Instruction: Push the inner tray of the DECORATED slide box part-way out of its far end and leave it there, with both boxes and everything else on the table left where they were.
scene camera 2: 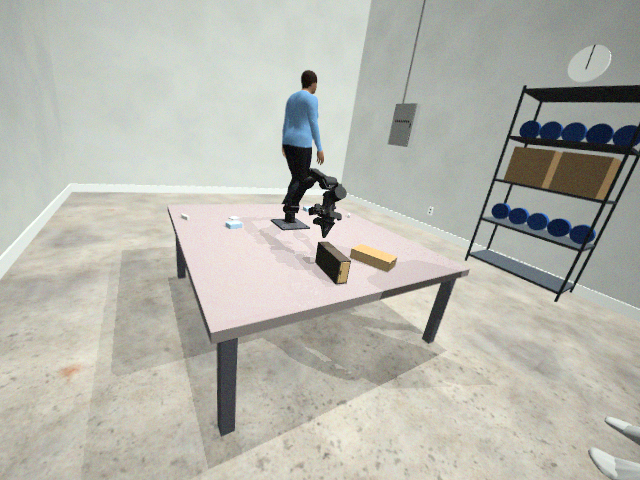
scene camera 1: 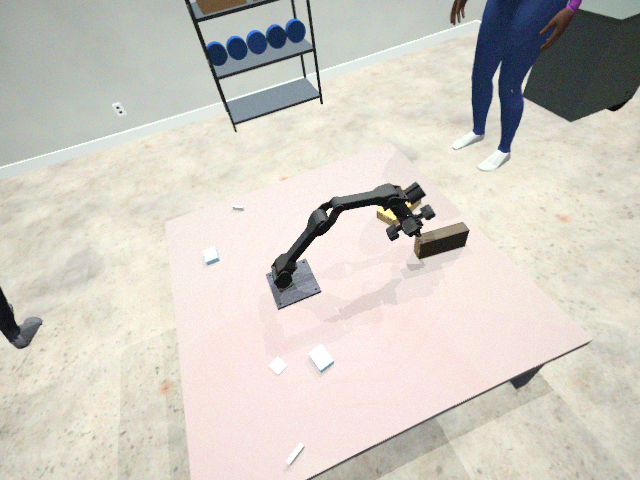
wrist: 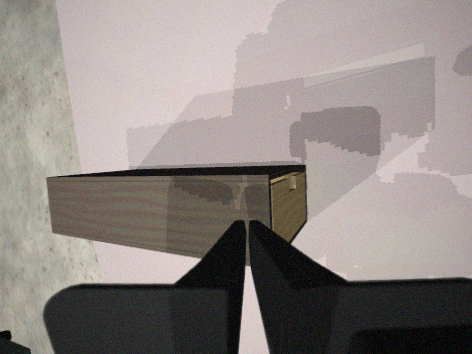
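Where they show: gripper, between the fingertips: (scene camera 2: 323, 237) (scene camera 1: 419, 236) (wrist: 246, 229); arm's base, origin of its link: (scene camera 2: 289, 221) (scene camera 1: 283, 283).
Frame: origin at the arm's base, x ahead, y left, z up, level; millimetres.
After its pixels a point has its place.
Note:
A dark box (scene camera 1: 443, 243) @[x 616, y -239, z 52 mm] (scene camera 2: 329, 261) @[x 641, y -245, z 53 mm] (wrist: 150, 207) @[x 604, y -214, z 90 mm] stands on its long narrow side, with a brown wood-grain top and black sides. Its light wood inner tray (wrist: 290, 206) @[x 527, y -189, z 47 mm] shows at the arm-side end, with a small notch; light wood also shows at the far end in scene camera 2, and both ends look about flush. A yellow box (scene camera 1: 385, 215) @[x 538, y 35, z 36 mm] (scene camera 2: 373, 257) @[x 665, y 16, z 34 mm] lies flat beside it, partly behind the arm in scene camera 1. Which box counts as decorated is unclear. My gripper (scene camera 1: 418, 235) @[x 531, y -192, z 110 mm] (scene camera 2: 324, 236) @[x 531, y -192, z 110 mm] (wrist: 246, 229) @[x 531, y -192, z 110 mm] is shut and empty, near and above the dark box's arm-side end.
On the pink table (scene camera 1: 413, 351) @[x 255, y -500, z -10 mm] (scene camera 2: 248, 279) @[x 535, y -547, z -10 mm] are a blue-white block (scene camera 1: 321, 358) @[x -24, y -363, z 15 mm] (scene camera 2: 233, 225) @[x 5, y -373, z 10 mm], a flat white piece (scene camera 1: 278, 365) @[x -162, y -295, z -3 mm], another pale block (scene camera 1: 210, 255) @[x -216, y 318, z 15 mm] and small white bars (scene camera 1: 295, 454) @[x -226, y -561, z 12 mm] (scene camera 1: 237, 208) @[x -3, y 548, z 3 mm]. The far table edge lies beyond the dark box.

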